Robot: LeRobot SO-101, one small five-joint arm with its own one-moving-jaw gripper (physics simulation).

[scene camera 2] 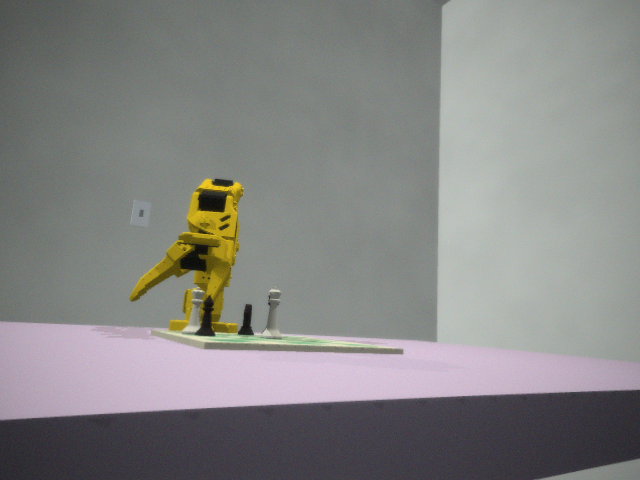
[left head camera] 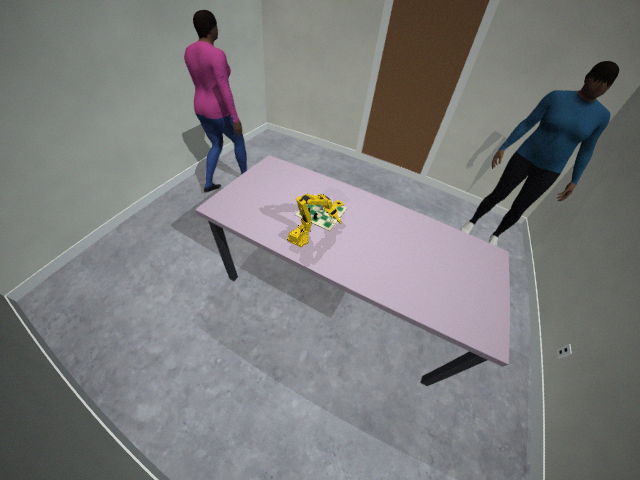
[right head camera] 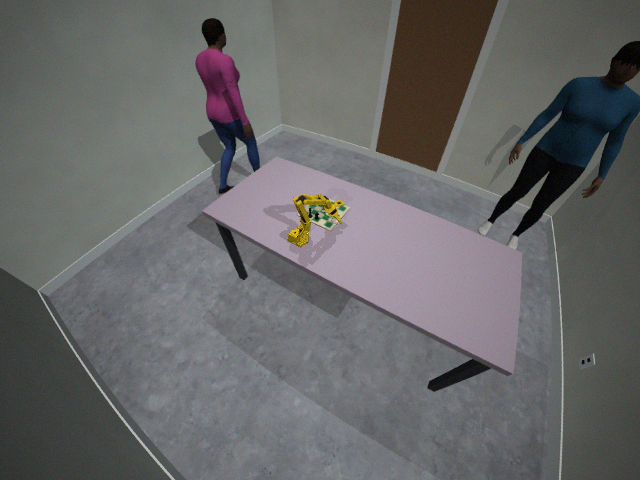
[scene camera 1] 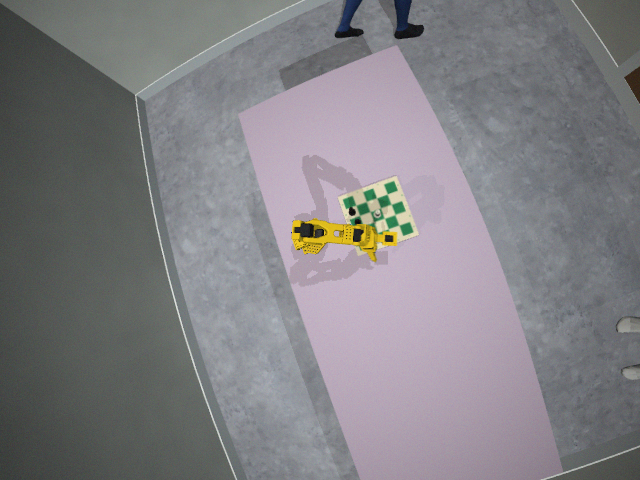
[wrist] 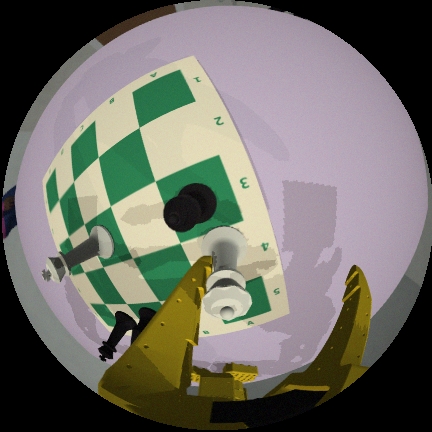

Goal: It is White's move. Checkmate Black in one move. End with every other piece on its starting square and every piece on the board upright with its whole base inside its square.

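Frame: origin at the arm's base, x ahead, y left, z up, level; metres.
Where they show: hand, tool point: (scene camera 2: 200,313) (left head camera: 331,216) (right head camera: 333,215) (wrist: 211,265); arm's base, link origin: (left head camera: 300,236) (right head camera: 300,236) (scene camera 1: 317,237) (wrist: 216,369).
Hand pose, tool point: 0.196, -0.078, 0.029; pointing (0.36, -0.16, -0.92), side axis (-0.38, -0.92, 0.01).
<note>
Each offset is from my tool point to the top centre of the thing, as dx, dy, dz. Level surfaces: height alone.
The board (wrist: 282,304) (scene camera 1: 412,236) (scene camera 2: 310,348) lies on the table. A white queen {-0.002, -0.005, +0.030} (wrist: 227,297) (scene camera 2: 194,310) stands on A4 in the wrist view. A black piece with a round top {+0.026, +0.000, +0.021} (wrist: 182,212) (scene camera 2: 206,321) stands upright on A3. The white king {+0.029, +0.078, +0.041} (wrist: 80,252) (scene camera 2: 272,315) (scene camera 1: 377,213) stands on C3. The black king {-0.049, +0.116, +0.041} (wrist: 120,327) (scene camera 1: 352,211) and another black piece {-0.043, +0.076, +0.017} (wrist: 144,317) (scene camera 2: 246,321) stand towards the arm's base; their squares are partly hidden. My gripper (wrist: 281,262) (scene camera 2: 172,300) is open and empty, its left jaw in the wrist view close beside the queen, its other jaw far out beyond the board's edge.
The pink table {dz -0.029} (left head camera: 403,258) (right head camera: 413,263) (scene camera 1: 413,335) carries the board and the yellow arm (left head camera: 303,211) (right head camera: 301,211) (scene camera 1: 330,232). A person in pink (left head camera: 209,77) and a person in blue (left head camera: 566,129) stand beyond the table.
</note>
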